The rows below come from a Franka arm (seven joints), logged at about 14 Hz.
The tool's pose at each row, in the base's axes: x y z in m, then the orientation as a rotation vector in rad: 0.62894, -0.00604, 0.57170, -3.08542, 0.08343, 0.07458; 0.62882, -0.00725, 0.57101, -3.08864, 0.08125, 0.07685; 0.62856, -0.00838, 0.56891, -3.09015, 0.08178, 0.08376; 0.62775, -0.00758, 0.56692, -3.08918, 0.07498, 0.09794; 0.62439, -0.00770, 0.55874, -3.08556, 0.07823, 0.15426; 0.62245, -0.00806, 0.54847, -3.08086, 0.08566, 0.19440; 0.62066, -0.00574, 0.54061, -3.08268, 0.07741, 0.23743; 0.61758, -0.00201, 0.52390, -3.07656, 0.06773, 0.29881; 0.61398, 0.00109, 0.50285, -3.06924, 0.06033, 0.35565; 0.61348, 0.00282, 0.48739, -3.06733, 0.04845, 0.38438
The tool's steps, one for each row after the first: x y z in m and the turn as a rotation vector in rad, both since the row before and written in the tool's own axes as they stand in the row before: -0.00002, 0.00125, 0.00063, -0.00329, -0.00137, -0.00135; -0.00009, 0.00125, 0.00205, -0.00181, -0.00439, 0.00047; -0.00074, -0.00066, 0.00207, 0.00037, -0.00931, -0.00417; -0.00282, 0.00068, 0.00836, 0.00046, -0.03645, 0.00303; -0.00087, 0.00096, 0.01038, 0.00185, -0.02602, 0.00543; -0.00090, -0.00182, 0.00814, -0.00565, -0.02769, -0.00432; -0.00064, -0.00281, 0.01716, -0.00040, -0.04004, -0.00525; 0.00042, -0.00197, 0.02149, 0.00023, -0.03719, -0.00388; 0.00300, -0.00099, 0.01524, -0.00252, -0.01876, -0.00698
